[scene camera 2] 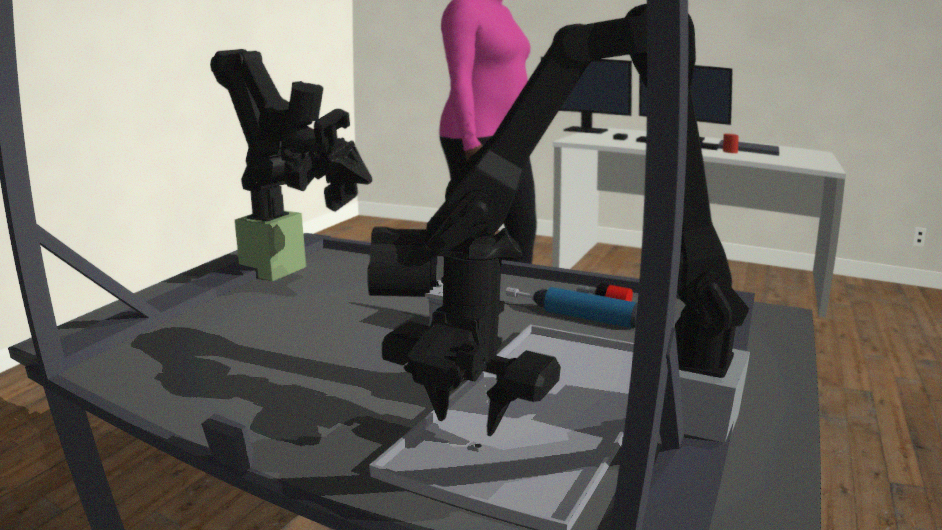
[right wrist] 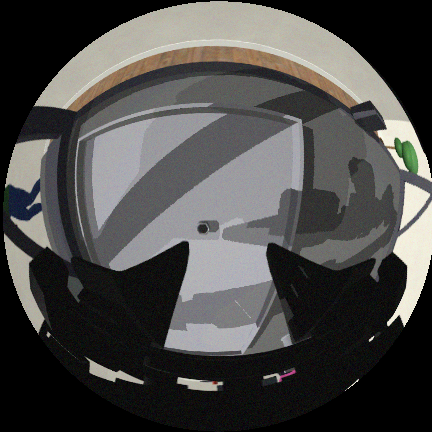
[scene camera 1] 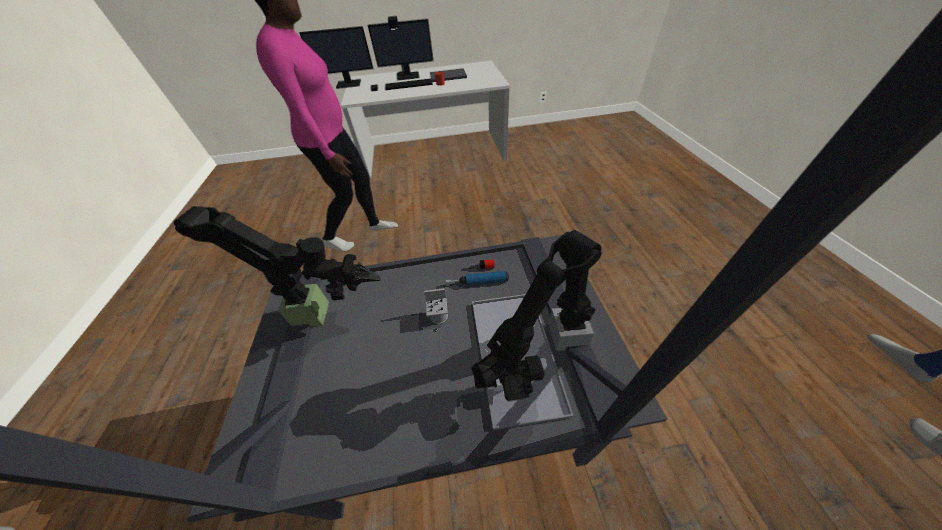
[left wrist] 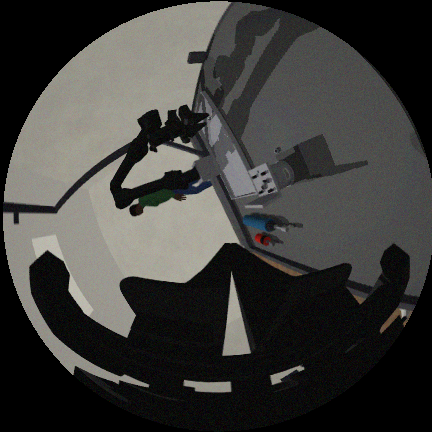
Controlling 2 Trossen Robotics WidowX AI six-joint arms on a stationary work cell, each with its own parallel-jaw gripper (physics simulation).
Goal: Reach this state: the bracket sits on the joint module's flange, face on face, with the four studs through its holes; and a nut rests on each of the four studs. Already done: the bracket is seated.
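Where they show: left gripper, fingertip midpoint: [scene camera 2: 370, 181] [scene camera 1: 380, 278] [left wrist: 229, 248]; right gripper, fingertip midpoint: [scene camera 2: 466, 427] [right wrist: 228, 248] [left wrist: 206, 118]; left arm's base, origin of the base link: [scene camera 2: 267, 216] [scene camera 1: 297, 296]; right arm's base, origin of the base link: [scene camera 2: 703, 361] [scene camera 1: 572, 320] [left wrist: 196, 172].
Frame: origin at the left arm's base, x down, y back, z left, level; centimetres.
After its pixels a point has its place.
Note:
The grey bracket [scene camera 1: 435, 305] @[x 4.8, y -46.0, z -6.7 cm] [left wrist: 261, 182] @[x 4.8, y -46.9, z -6.9 cm] sits on the round joint module [scene camera 1: 438, 319] @[x 8.9, y -46.4, z -9.7 cm] [left wrist: 285, 173] @[x 9.2, y -43.5, z -6.9 cm], dark studs showing through it; I cannot tell how many carry nuts. The right arm mostly hides it in scene camera 2. One nut [scene camera 2: 475, 446] @[x 10.5, y -67.3, z -35.4 cm] [right wrist: 203, 228] @[x 10.5, y -67.4, z -35.2 cm] lies in the front part of the pale tray [scene camera 2: 461, 497] @[x 10.1, y -71.0, z -44.8 cm] [right wrist: 299, 155] @[x 9.8, y -60.3, z -41.7 cm]. Another nut [scene camera 1: 435, 329] @[x 10.9, y -45.0, z -12.3 cm] [left wrist: 278, 150] @[x 11.2, y -44.7, z -12.0 cm] lies on the table beside the module. My right gripper [scene camera 2: 466, 426] @[x 9.1, y -65.5, z -34.3 cm] [right wrist: 228, 248] @[x 9.1, y -65.5, z -34.3 cm] is open and empty, pointing down above the tray near the nut. My left gripper [scene camera 1: 379, 278] @[x -10.2, y -31.3, z -5.3 cm] [scene camera 2: 370, 179] @[x -10.2, y -31.3, z -5.3 cm] [left wrist: 229, 248] @[x -10.2, y -31.3, z -5.3 cm] is shut and empty, raised at the left.
A blue-handled tool [scene camera 1: 486, 278] @[x 7.9, y -65.0, z 5.3 cm] [scene camera 2: 589, 307] @[x 8.6, y -65.3, z 4.8 cm] [left wrist: 257, 222] @[x 7.7, y -61.3, z 5.6 cm] and a red-handled tool [scene camera 1: 487, 264] @[x 8.6, y -66.4, z 12.9 cm] [scene camera 2: 619, 292] @[x 8.4, y -67.7, z 12.9 cm] [left wrist: 261, 239] @[x 8.4, y -64.4, z 13.2 cm] lie at the back of the table. A green block [scene camera 1: 306, 308] @[x 0.6, y -4.0, z -5.0 cm] [scene camera 2: 270, 247] @[x 4.6, y -5.0, z -4.6 cm] is under the left arm. Frame posts rise at the table's sides.

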